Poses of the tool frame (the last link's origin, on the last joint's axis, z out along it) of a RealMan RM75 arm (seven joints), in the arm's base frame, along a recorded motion.
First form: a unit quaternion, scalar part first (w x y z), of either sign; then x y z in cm.
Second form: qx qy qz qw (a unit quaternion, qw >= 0); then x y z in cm. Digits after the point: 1 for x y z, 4 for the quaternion.
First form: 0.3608 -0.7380 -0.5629 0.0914 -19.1 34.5 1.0
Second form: -0.7380 -0.5629 0.0914 0.3608 -19.1 34.5 1.0
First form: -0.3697 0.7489 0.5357 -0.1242 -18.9 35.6 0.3
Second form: -0.7489 -0.5357 0.1242 0.3697 -18.9 35.6 0.3
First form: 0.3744 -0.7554 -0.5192 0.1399 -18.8 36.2 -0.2
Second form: -0.7554 -0.5192 0.1399 0.3744 -18.8 36.2 -0.2
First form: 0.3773 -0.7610 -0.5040 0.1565 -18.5 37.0 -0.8
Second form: -0.7610 -0.5040 0.1565 0.3773 -18.5 37.0 -0.8
